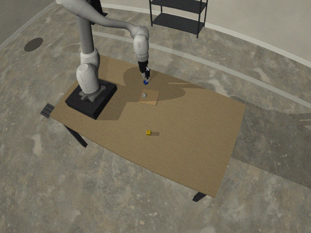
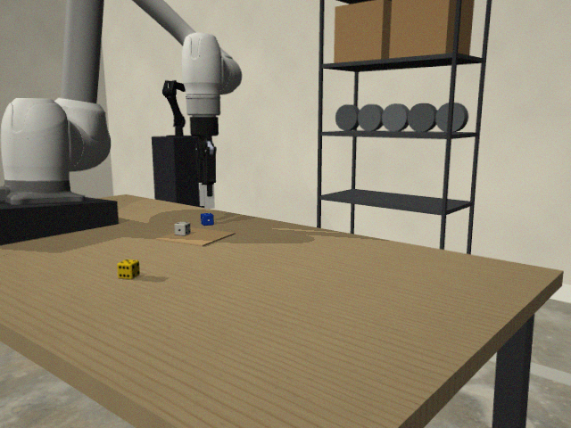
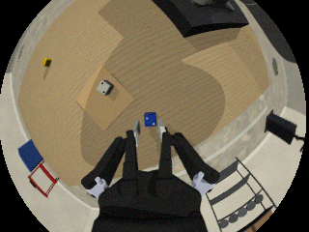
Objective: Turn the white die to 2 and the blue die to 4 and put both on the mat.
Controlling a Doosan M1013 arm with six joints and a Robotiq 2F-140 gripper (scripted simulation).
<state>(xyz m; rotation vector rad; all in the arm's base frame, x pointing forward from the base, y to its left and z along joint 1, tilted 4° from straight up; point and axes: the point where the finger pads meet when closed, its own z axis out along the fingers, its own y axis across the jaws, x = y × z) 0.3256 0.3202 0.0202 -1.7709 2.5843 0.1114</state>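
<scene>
The blue die is 70 mm below my hand. Round my hand: white die: 60 mm ahead, 130 mm to the right, 60 mm below; then mat: 100 mm ahead, 110 mm to the right, 80 mm below; then yellow die: 270 mm ahead, 390 mm to the right, 70 mm below.
</scene>
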